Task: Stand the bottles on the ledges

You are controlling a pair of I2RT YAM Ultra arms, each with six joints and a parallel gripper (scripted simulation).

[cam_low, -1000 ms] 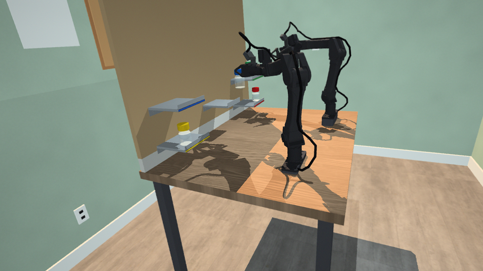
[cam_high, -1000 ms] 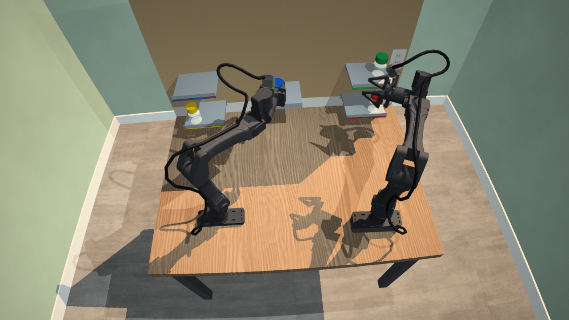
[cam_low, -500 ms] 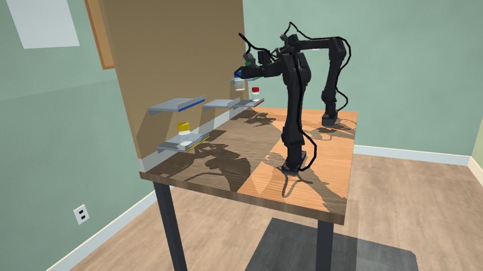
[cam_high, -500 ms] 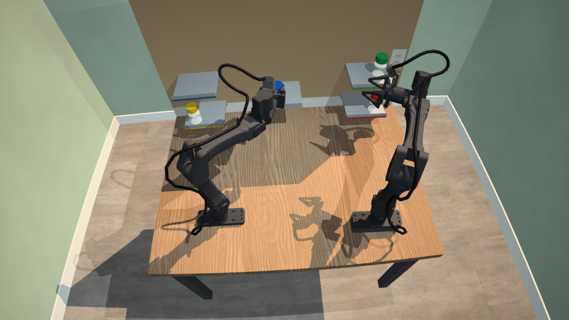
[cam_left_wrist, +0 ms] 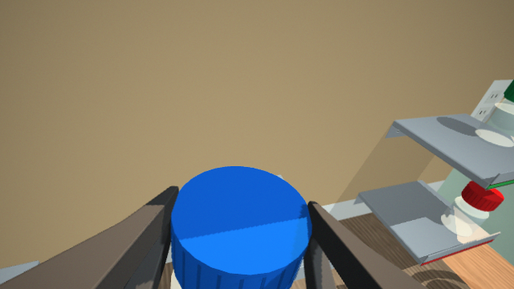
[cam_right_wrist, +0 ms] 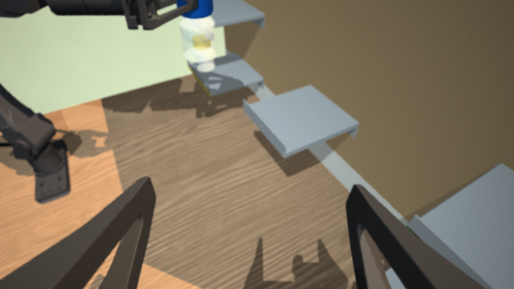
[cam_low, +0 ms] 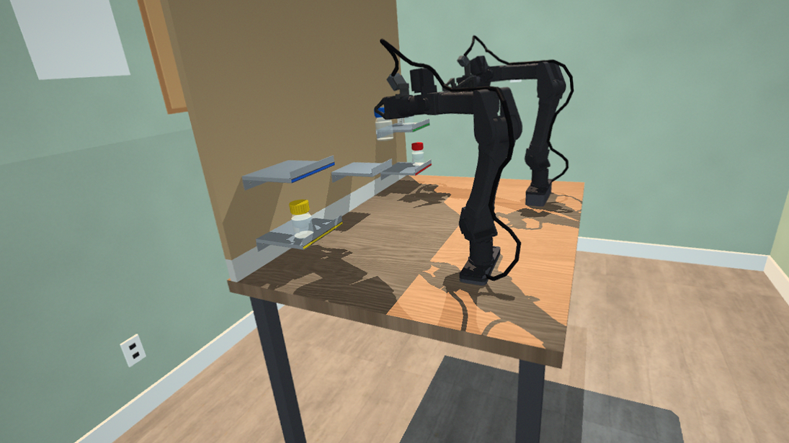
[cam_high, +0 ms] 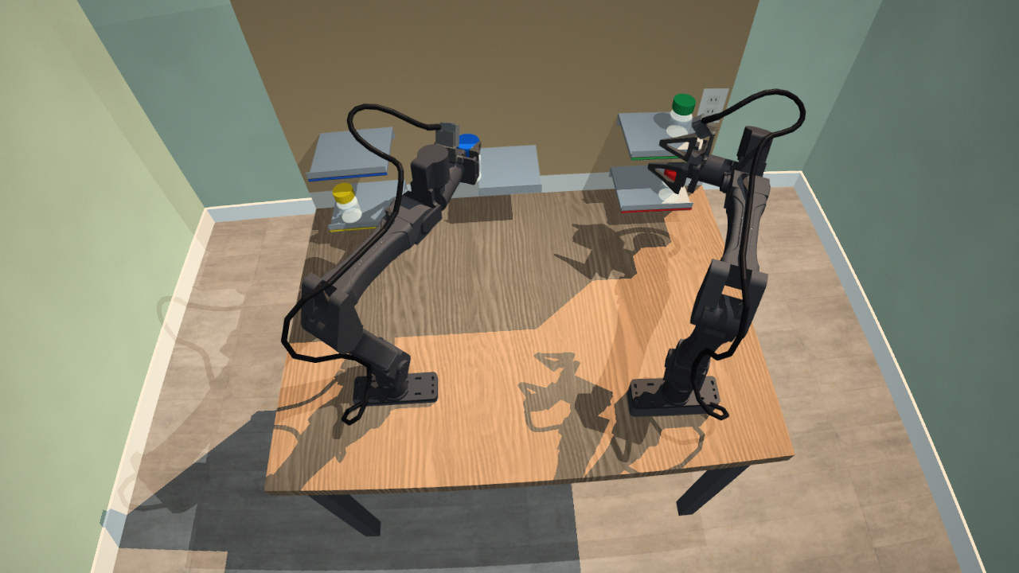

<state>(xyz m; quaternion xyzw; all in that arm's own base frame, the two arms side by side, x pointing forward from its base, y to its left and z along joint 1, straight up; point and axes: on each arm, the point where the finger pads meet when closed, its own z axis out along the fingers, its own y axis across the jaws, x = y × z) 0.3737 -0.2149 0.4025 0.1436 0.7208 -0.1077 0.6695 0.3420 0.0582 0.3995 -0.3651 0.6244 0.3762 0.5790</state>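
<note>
Now: the blue-capped bottle 50 mm below my left hand. From my left hand the other things lie so: brown wall panel: 270 mm ahead, 60 mm to the right, 40 mm above; green-capped bottle: 510 mm to the right, 210 mm ahead, 80 mm below; yellow-capped bottle: 360 mm to the left, 270 mm below, 70 mm ahead.
</note>
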